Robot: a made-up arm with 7 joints. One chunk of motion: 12 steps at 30 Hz.
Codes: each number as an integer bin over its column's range. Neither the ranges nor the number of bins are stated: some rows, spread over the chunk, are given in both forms.
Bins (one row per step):
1: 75 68 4 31 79 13 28
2: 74 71 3 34 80 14 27
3: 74 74 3 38 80 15 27
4: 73 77 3 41 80 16 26
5: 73 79 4 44 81 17 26
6: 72 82 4 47 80 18 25
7: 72 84 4 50 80 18 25
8: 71 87 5 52 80 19 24
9: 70 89 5 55 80 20 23
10: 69 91 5 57 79 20 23
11: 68 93 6 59 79 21 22
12: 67 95 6 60 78 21 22
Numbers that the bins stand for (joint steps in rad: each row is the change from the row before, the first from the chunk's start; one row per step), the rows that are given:
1: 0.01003 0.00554 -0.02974 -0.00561 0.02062 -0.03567 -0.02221
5: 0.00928 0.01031 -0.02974 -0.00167 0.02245 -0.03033 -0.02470
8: 0.00854 0.01379 -0.02917 0.00076 0.02154 -0.02767 -0.02718
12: 0.00704 0.01726 -0.02861 0.00318 0.01970 -0.02500 -0.02967
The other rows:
2: 0.00966 0.00684 -0.03030 -0.00470 0.02154 -0.03433 -0.02345
3: 0.00966 0.00814 -0.03030 -0.00348 0.02154 -0.03300 -0.02345
4: 0.00928 0.00944 -0.03030 -0.00258 0.02154 -0.03167 -0.02470
6: 0.00891 0.01162 -0.02974 -0.00076 0.02154 -0.02900 -0.02594
7: 0.00891 0.01248 -0.02974 0.00015 0.02154 -0.02900 -0.02594
9: 0.00816 0.01466 -0.02917 0.00167 0.02154 -0.02633 -0.02842
10: 0.00779 0.01553 -0.02917 0.00227 0.02062 -0.02633 -0.02842
11: 0.00741 0.01639 -0.02861 0.00288 0.02062 -0.02500 -0.02967

